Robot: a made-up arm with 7 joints. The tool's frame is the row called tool.
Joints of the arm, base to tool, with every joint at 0 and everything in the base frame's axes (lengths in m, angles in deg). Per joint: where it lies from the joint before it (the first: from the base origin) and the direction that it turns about. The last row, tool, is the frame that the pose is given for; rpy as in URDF.
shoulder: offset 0 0 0.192 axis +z
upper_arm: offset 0 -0.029 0.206 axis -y
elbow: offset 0 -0.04 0.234 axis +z
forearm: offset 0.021 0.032 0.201 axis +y
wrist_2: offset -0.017 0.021 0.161 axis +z
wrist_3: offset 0 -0.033 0.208 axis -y
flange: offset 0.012 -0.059 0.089 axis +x
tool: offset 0 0 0 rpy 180 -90 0
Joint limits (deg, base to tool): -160..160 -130..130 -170..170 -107..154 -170..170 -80..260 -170..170
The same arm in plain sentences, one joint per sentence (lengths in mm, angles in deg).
The arm has seven revolute joints in a row. What follows holds with every joint at zero, and every direction is one of the base frame's.
The first joint sits 192 mm along +z from the base frame's origin and rotates about +z, from -160 to 160 deg.
The second joint sits 29 mm along -y and 206 mm along +z from the first joint and rotates about -y, from -130 to 130 deg.
The third joint sits 40 mm along -y and 234 mm along +z from the second joint and rotates about +z, from -170 to 170 deg.
The fourth joint sits 21 mm along +x and 32 mm along +y and 201 mm along +z from the third joint and rotates about +y, from -107 to 154 deg.
The fifth joint sits 17 mm along -x and 21 mm along +y and 161 mm along +z from the fourth joint and rotates about +z, from -170 to 170 deg.
The sixth joint sits 33 mm along -y and 208 mm along +z from the fifth joint and rotates about -y, from -80 to 260 deg.
The seventh joint sits 12 mm along +x and 59 mm along -y and 89 mm along +z from the sixth joint and rotates about +x, from -170 to 170 deg.
The tool frame, which is the frame that the pose is given for, sits at the same point as the seventh joint; its axes are the base frame's turned by roll 180, pitch -90 and yaw 0 deg (as in URDF: about the fixed x, then y, then z).

